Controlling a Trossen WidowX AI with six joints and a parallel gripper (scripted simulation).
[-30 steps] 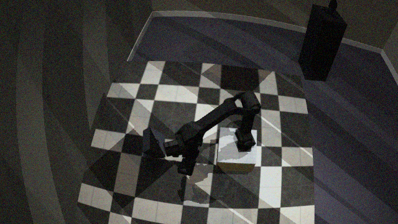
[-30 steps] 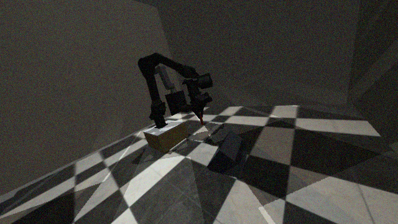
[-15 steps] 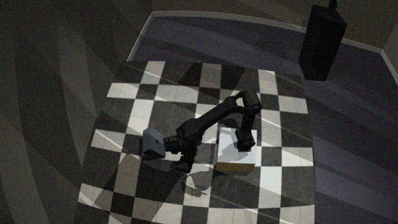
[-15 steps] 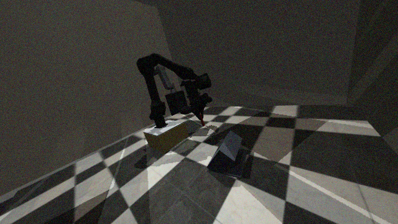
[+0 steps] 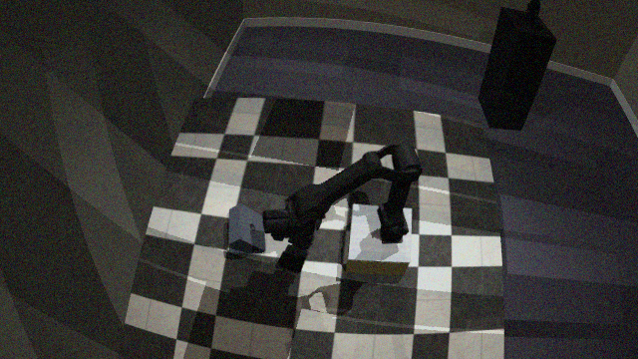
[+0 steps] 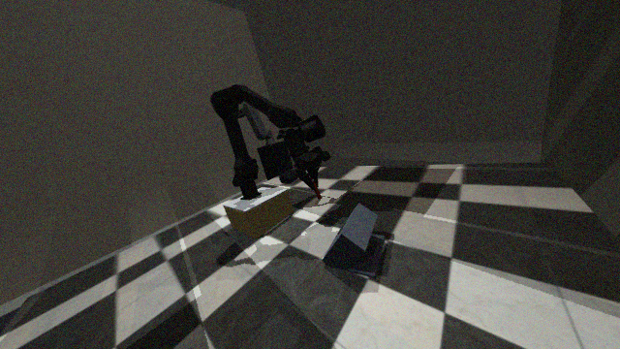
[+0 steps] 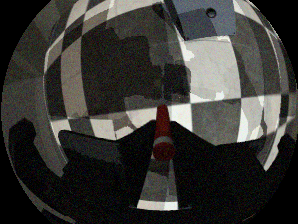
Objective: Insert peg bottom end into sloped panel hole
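The dark sloped panel lies 17 cm ahead of my gripper tip, 12 cm to the right of it and 7 cm below it. The rest, counted from my gripper tip: red peg 2 cm above.
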